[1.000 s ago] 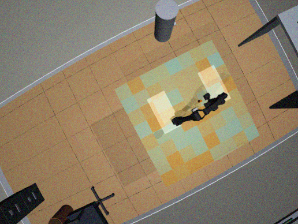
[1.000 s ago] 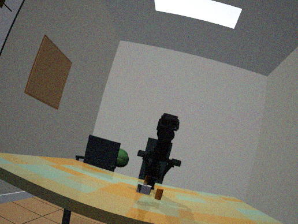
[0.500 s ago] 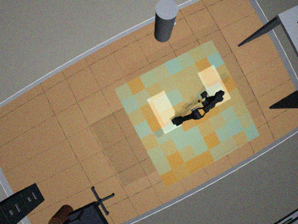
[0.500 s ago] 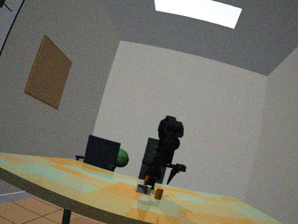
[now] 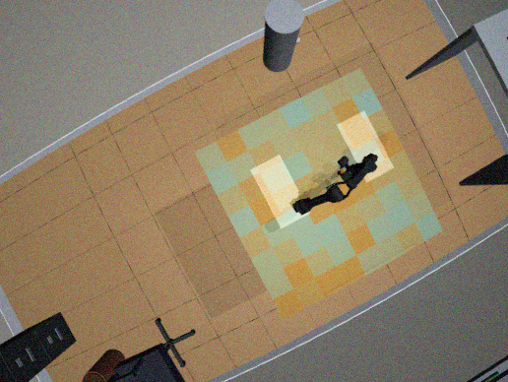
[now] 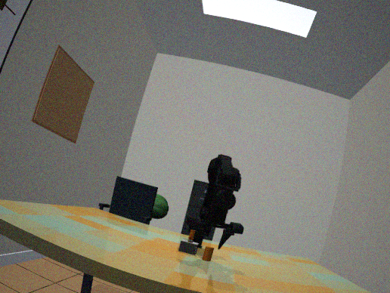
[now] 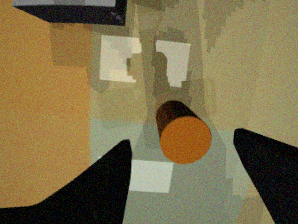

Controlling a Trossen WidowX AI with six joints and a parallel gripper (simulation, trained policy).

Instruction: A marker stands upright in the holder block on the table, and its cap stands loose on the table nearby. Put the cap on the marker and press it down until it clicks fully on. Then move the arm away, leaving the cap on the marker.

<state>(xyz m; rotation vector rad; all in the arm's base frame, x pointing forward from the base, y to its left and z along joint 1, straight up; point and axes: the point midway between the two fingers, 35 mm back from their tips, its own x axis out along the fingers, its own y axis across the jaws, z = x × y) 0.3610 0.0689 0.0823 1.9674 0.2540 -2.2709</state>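
The orange cap lies 2 cm below my gripper tip. Round my gripper tip: holder block (10 cm behind, 8 cm to the right, 3 cm below).
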